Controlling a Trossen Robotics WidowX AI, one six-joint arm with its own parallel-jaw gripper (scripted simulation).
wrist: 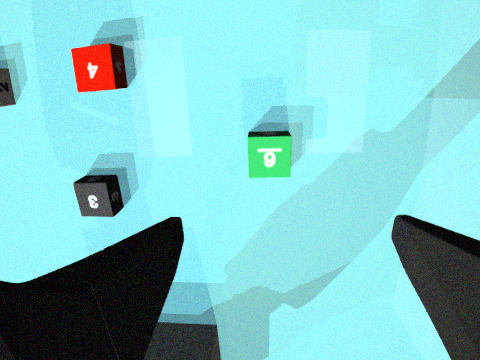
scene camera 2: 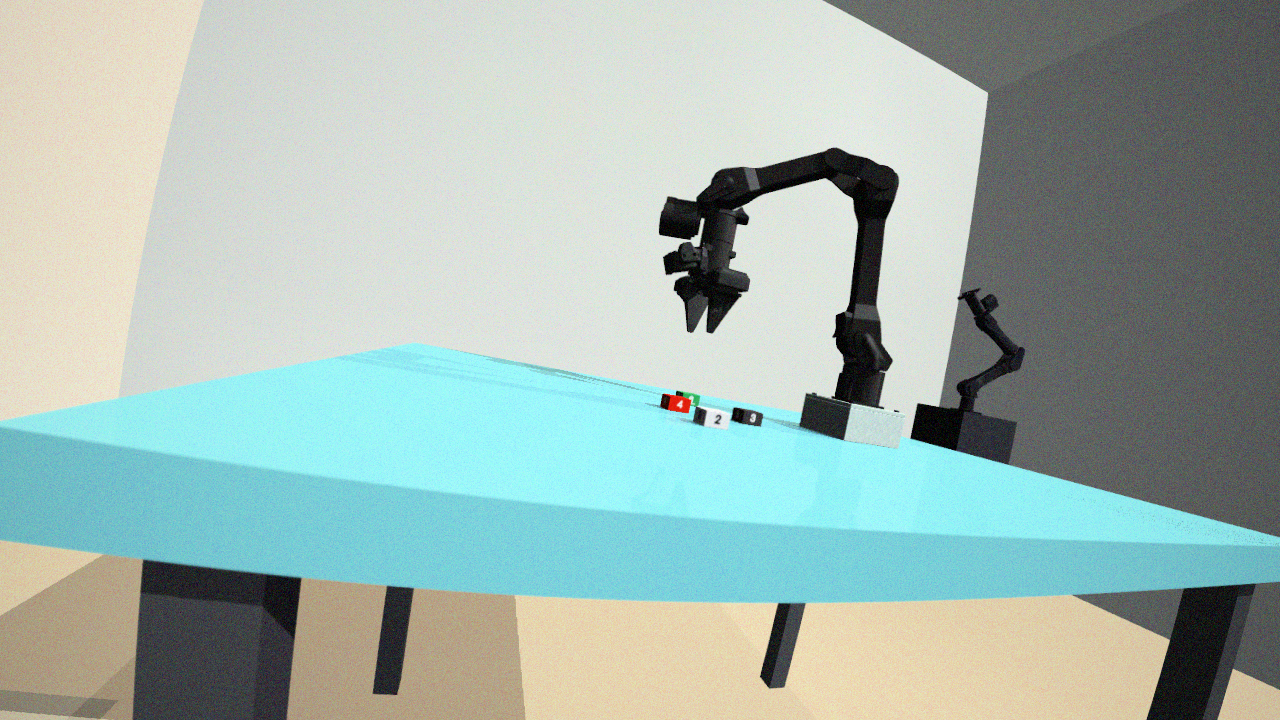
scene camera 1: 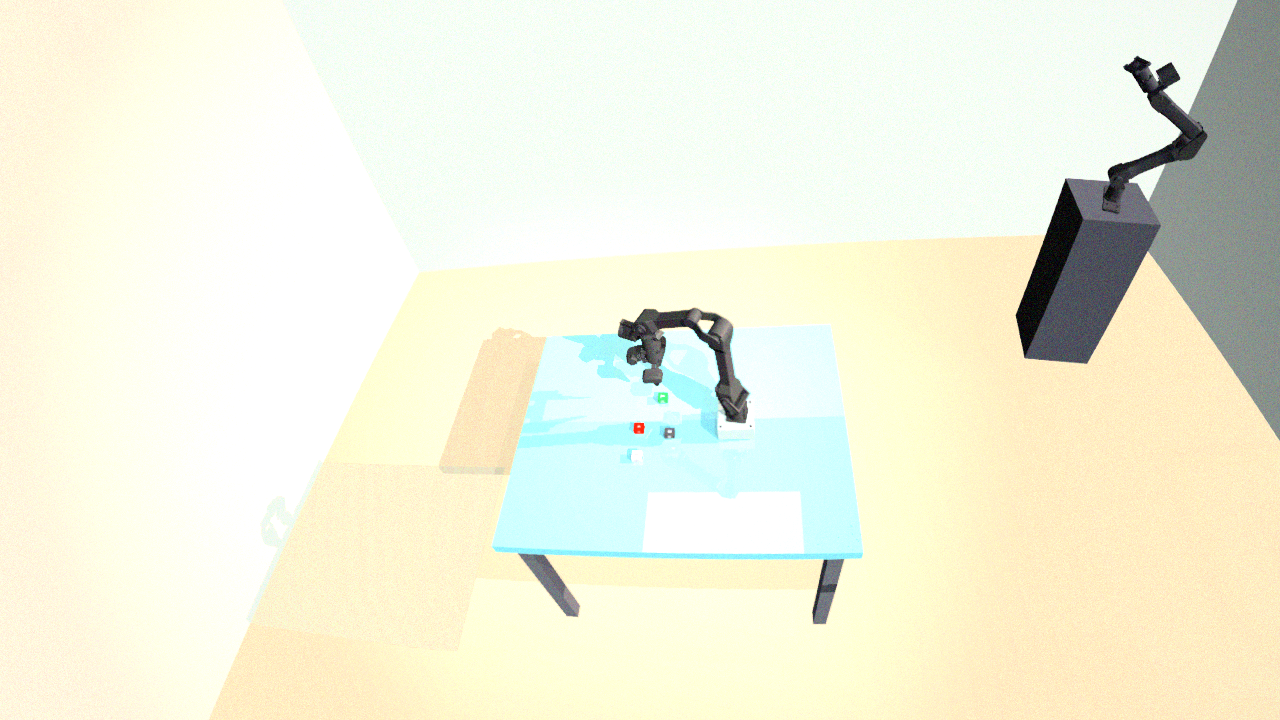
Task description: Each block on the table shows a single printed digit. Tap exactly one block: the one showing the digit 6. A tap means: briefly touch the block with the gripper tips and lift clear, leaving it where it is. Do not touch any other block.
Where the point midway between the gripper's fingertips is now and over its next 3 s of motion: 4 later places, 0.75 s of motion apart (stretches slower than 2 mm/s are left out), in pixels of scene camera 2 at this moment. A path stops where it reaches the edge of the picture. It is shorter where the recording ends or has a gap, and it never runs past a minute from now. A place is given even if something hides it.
My gripper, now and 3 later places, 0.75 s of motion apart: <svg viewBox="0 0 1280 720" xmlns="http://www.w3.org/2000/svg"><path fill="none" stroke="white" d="M699 332L689 377L686 389L691 371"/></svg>
